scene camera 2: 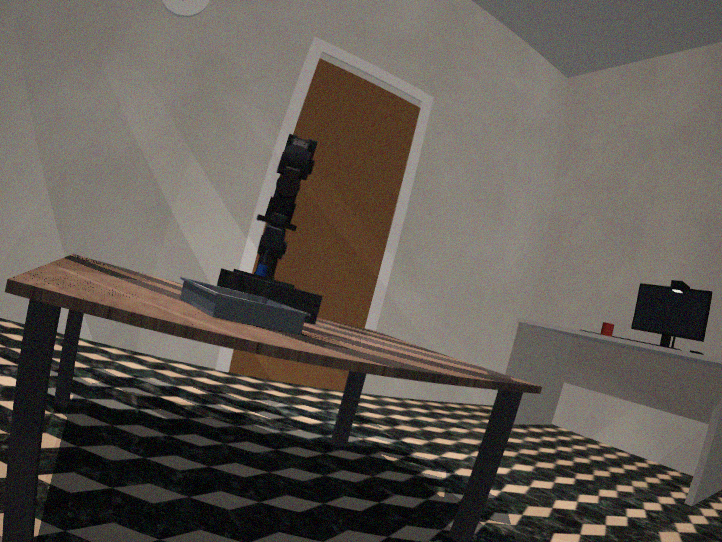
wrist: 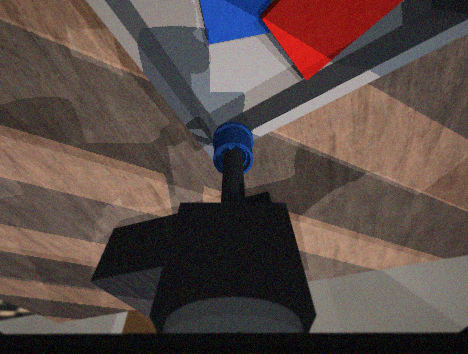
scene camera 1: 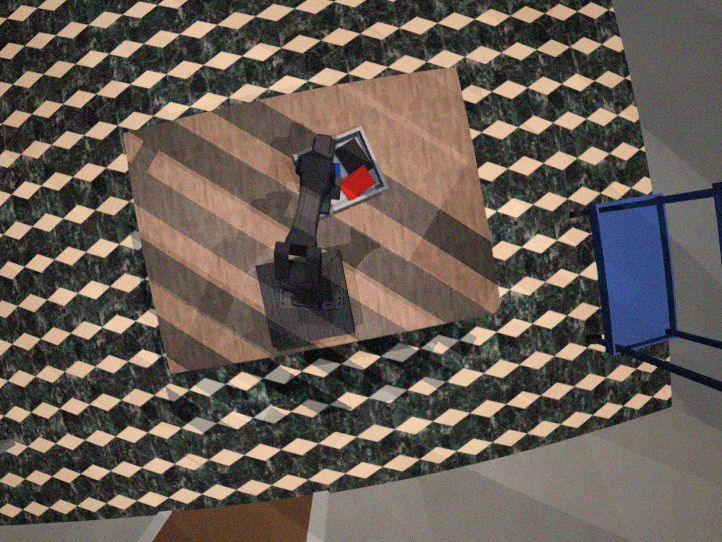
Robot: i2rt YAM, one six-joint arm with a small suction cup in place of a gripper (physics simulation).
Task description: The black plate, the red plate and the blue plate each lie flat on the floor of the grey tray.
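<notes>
The grey tray stands on the table. In it the black plate is toward the back, and the red plate is at the near right, against or slightly over the black plate's near edge; I cannot tell which. The blue plate looks flat on the tray floor beside the red plate, partly hidden by the arm in scene camera 1. My suction cup holds nothing, above the tray's near corner and apart from the plates. The arm hides it in scene camera 1.
The wooden table carries the tray and the arm's dark base plate. The tray's raised walls surround the plates. The arm reaches over the tray's left part. A blue chair stands off to the right of the table.
</notes>
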